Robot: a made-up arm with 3 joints. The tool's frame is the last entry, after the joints.
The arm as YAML. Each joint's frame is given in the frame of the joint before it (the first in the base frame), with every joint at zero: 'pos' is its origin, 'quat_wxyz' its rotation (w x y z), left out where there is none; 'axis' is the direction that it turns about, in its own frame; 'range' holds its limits. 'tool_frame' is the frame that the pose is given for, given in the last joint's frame.
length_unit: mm
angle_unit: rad
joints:
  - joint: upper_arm
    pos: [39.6, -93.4, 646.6]
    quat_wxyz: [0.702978, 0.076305, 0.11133, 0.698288]
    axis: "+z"
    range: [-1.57, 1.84]
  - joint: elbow
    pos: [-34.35, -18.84, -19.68]
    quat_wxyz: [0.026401, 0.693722, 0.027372, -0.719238]
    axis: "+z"
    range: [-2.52, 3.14]
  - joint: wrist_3
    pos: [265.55, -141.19, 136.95]
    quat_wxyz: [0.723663, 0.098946, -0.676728, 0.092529]
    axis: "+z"
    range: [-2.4, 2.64]
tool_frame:
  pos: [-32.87, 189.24, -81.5]
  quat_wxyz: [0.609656, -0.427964, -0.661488, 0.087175]
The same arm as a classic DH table. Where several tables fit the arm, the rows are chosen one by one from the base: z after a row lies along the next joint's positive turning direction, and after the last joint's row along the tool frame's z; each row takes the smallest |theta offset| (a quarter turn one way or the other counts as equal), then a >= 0, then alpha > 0; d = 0 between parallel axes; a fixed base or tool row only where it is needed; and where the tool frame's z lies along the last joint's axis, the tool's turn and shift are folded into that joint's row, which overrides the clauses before.
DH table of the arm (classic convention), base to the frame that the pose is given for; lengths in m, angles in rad. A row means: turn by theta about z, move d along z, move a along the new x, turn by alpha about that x. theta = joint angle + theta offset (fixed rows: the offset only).
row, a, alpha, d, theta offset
base (fixed), 0.099, -0.2708, 0.5669, -1.3896
upper_arm, 0.0162, 1.5348, 0.0617, 1.459
elbow, -0.2074, -1.5063, 0.1867, 0.2696
wrist_3, 0.1581, -1.8146, -0.2726, -0.4502
tool (fixed), 0, 0, 0.1124, -0.8545
Joint limits (rad, base to tool): -1.57..1.84 -2.52..3.14 -2.4..2.64

